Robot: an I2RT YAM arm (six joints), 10 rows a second.
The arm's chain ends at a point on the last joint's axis. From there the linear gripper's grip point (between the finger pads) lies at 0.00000 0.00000 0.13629 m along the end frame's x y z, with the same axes.
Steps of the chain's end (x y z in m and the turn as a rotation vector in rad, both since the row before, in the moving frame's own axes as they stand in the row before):
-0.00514 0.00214 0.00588 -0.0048 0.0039 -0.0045
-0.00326 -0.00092 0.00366 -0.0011 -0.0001 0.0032
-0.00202 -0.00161 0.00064 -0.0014 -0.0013 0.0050
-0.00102 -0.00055 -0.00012 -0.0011 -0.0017 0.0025
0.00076 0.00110 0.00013 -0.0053 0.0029 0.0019
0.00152 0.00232 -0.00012 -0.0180 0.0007 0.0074
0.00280 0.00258 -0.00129 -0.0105 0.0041 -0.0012
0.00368 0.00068 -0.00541 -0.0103 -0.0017 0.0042
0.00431 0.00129 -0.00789 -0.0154 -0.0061 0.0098
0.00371 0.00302 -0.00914 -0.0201 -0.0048 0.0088
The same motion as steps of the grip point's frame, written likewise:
-0.00461 0.00279 0.00588 -0.0048 0.0039 -0.0045
-0.00327 -0.00077 0.00366 -0.0011 -0.0001 0.0032
-0.00220 -0.00142 0.00064 -0.0014 -0.0013 0.0050
-0.00125 -0.00040 -0.00012 -0.0011 -0.0017 0.0025
0.00115 0.00182 0.00013 -0.0053 0.0029 0.0019
0.00161 0.00477 -0.00014 -0.0180 0.0007 0.0074
0.00336 0.00401 -0.00130 -0.0105 0.0041 -0.0012
0.00345 0.00208 -0.00542 -0.0103 -0.0017 0.0042
0.00347 0.00338 -0.00791 -0.0154 -0.0061 0.0098
0.00304 0.00576 -0.00917 -0.0201 -0.0048 0.0088

